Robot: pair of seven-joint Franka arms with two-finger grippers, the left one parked.
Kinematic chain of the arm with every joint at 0, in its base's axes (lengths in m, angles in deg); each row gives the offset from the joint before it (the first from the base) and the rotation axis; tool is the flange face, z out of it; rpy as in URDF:
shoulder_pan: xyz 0 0 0.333 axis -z
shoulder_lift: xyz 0 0 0 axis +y
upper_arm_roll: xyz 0 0 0.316 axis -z
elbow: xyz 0.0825 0 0 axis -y
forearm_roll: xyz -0.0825 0 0.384 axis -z
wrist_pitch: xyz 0 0 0 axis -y
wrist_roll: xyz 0.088 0 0 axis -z
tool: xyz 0 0 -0.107 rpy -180 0 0
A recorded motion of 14 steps. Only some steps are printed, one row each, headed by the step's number.
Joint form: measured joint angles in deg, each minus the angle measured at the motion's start. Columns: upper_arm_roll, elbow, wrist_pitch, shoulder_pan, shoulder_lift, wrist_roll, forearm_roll.
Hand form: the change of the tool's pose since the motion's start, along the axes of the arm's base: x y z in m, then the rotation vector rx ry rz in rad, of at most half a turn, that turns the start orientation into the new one. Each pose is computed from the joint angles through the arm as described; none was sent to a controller.
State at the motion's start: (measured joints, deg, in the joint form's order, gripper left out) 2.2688 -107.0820 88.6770 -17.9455 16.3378 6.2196 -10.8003
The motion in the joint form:
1: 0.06 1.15 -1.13 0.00 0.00 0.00 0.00
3: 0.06 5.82 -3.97 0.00 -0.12 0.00 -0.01
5: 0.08 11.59 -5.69 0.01 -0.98 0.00 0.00
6: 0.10 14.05 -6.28 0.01 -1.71 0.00 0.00
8: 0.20 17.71 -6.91 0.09 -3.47 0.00 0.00
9: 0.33 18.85 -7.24 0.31 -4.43 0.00 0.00
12: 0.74 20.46 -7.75 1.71 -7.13 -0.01 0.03
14: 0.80 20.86 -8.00 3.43 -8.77 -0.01 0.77
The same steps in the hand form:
1: 0.0028 0.0006 0.0074 0.0018 -0.0002 0.0021
3: 0.0159 0.0055 0.0396 0.0159 -0.0324 0.0105
5: 0.0319 0.0105 0.0886 0.0414 -0.1147 0.0162
6: 0.0369 0.0120 0.1138 0.0545 -0.1583 0.0182
8: 0.0411 0.0116 0.1590 0.0775 -0.2389 0.0179
9: 0.0410 0.0080 0.1774 0.0852 -0.2689 0.0132
12: 0.0388 -0.0115 0.2170 0.0978 -0.3346 -0.0156
14: 0.0373 -0.0320 0.2361 0.0888 -0.3690 -0.0421

